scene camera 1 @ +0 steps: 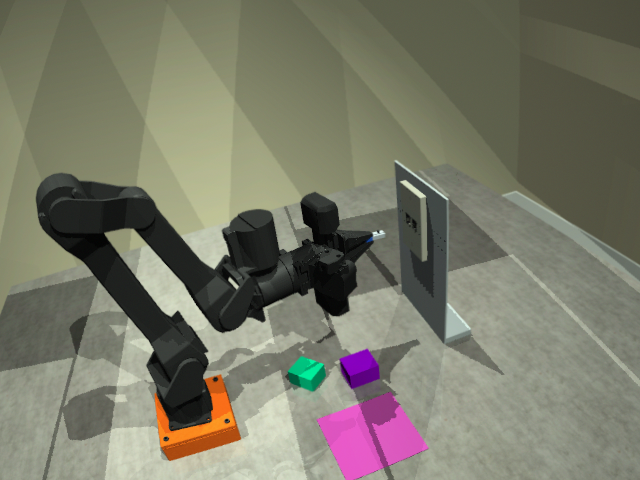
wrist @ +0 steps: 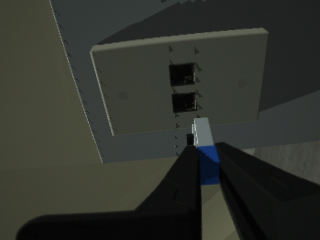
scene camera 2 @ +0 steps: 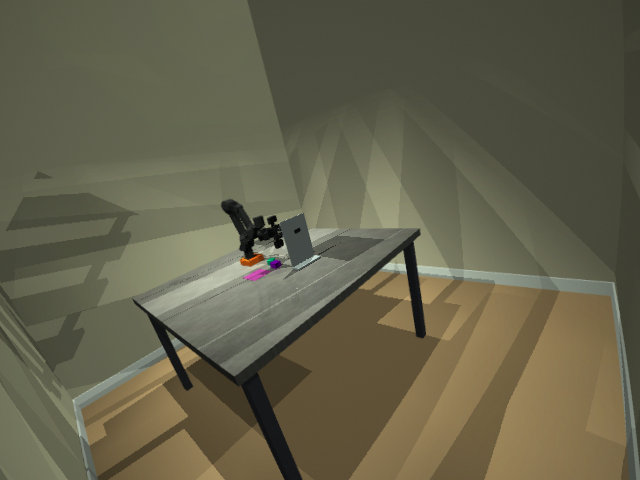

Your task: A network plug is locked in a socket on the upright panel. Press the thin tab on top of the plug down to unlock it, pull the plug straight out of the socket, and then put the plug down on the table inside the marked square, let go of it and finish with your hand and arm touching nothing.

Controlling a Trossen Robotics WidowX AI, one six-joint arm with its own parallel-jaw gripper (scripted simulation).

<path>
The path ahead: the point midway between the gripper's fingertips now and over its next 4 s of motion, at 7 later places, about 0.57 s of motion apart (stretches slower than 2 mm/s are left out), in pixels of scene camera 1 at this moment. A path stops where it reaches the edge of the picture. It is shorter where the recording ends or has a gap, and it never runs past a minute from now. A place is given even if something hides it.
My gripper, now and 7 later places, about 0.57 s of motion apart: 371, 236; 367, 224; 360, 213; 372, 232; 393, 285; 393, 343; 374, 392; 375, 407
</path>
